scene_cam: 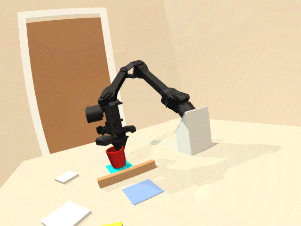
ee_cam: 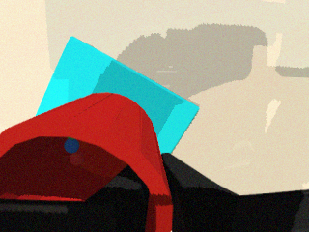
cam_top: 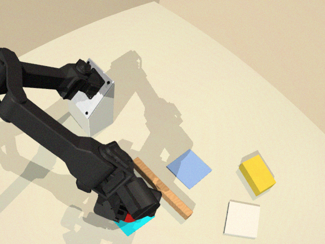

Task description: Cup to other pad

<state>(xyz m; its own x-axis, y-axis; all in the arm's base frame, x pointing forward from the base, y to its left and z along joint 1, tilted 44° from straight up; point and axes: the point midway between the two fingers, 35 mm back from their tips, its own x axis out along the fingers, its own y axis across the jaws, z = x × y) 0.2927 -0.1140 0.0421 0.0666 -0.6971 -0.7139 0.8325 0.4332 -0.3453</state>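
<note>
My gripper tip is 30 mm short of the red cup and 20 mm to the right of it. Also, from my gripper tip: wooden bar (20 mm ahead, 130 mm to the left, 40 mm below); cyan pad (30 mm ahead, 20 mm to the left, 50 mm below); light blue pad (10 mm ahead, 240 mm to the left, 50 mm below).
</note>
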